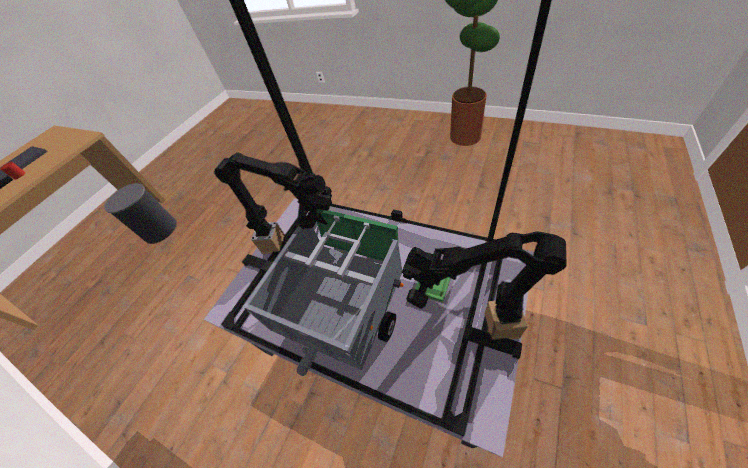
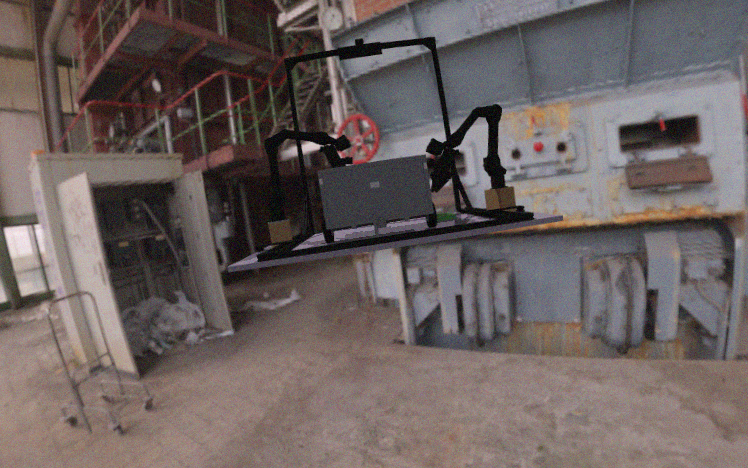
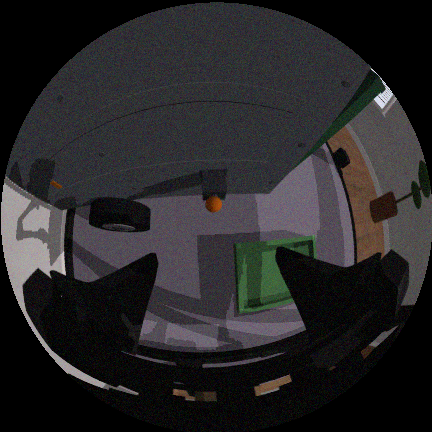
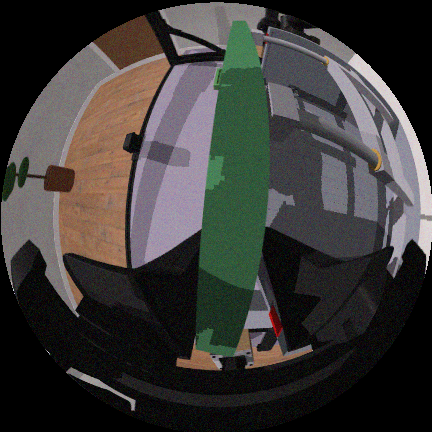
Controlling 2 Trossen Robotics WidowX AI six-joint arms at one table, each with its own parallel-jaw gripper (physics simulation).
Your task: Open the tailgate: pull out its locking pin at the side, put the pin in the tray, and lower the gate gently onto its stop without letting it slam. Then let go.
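Frame: origin at the left arm's base, x back, y left, z down, level; centimetres.
Where they show: left gripper, fingertip midpoint: (image 1: 413, 285) (image 2: 433, 192) (image 3: 217, 257); right gripper, fingertip midpoint: (image 1: 328, 220); left arm's base at its link origin: (image 1: 507, 313) (image 2: 498, 188); right arm's base at its link origin: (image 1: 263, 230) (image 2: 278, 220) (image 4: 233, 361).
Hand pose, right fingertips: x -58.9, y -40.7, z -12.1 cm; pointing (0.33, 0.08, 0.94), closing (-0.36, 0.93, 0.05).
Things, the pixels of their top centre, and the offset from my right fingertips. "pt": a spot on its surface instead.
- green tray at its top centre: (image 3: 283, 273) (image 1: 434, 278) (image 2: 440, 214) dy +19.3, dx +38.4, dz +21.5 cm
- light crossbar frame at a spot on its surface: (image 1: 353, 253) pt dy +20.4, dx +11.0, dz -4.4 cm
- black wheel at its top centre: (image 3: 98, 208) (image 1: 385, 320) dy +37.9, dx +18.4, dz +13.3 cm
The green tailgate (image 1: 375, 242) (image 3: 350, 110) (image 4: 235, 175) stands upright at the far end of the grey trailer bed. The locking pin's orange knob (image 1: 401, 284) (image 3: 213, 204) sits at a dark block on the bed's side. The green tray (image 1: 438, 288) (image 3: 239, 280) lies beside the bed. My left gripper (image 1: 412, 284) (image 3: 217, 257) is wide open and empty, facing the knob, the tray lying partly behind a finger. My right gripper (image 1: 313, 219) (image 4: 236, 233) is partly open at the gate's left end; its fingers stand close on either side of the gate's edge. Contact is unclear.
The grey bed (image 1: 375, 298) (image 2: 375, 193) has a light crossbar frame (image 1: 353, 253) joined to the gate by rods. A black wheel (image 1: 387, 326) (image 3: 119, 215) stands below its side. Black frame rails (image 1: 386, 411) edge the table, and two black posts (image 1: 521, 115) rise behind.
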